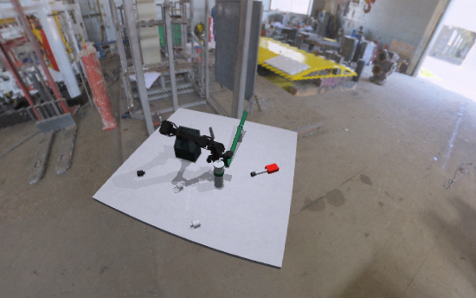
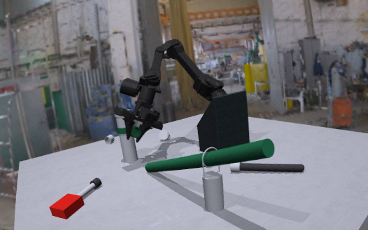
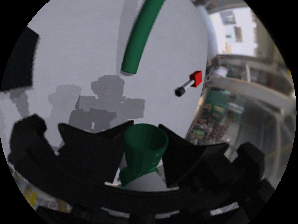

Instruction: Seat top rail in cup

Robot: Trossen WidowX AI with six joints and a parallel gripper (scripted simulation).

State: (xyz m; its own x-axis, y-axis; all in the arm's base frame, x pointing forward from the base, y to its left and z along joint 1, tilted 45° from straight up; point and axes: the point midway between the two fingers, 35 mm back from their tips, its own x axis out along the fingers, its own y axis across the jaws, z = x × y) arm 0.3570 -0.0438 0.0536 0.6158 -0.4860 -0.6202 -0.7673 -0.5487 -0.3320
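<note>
My gripper tip is 3 cm to the left of the green rail-end cup, 3 cm below it and 1 cm past it. Also, from my gripper tip: green brace band: 5 cm to the right, 3 cm above, 1 cm behind; then short white post: 42 cm to the left, 8 cm behind.
</note>
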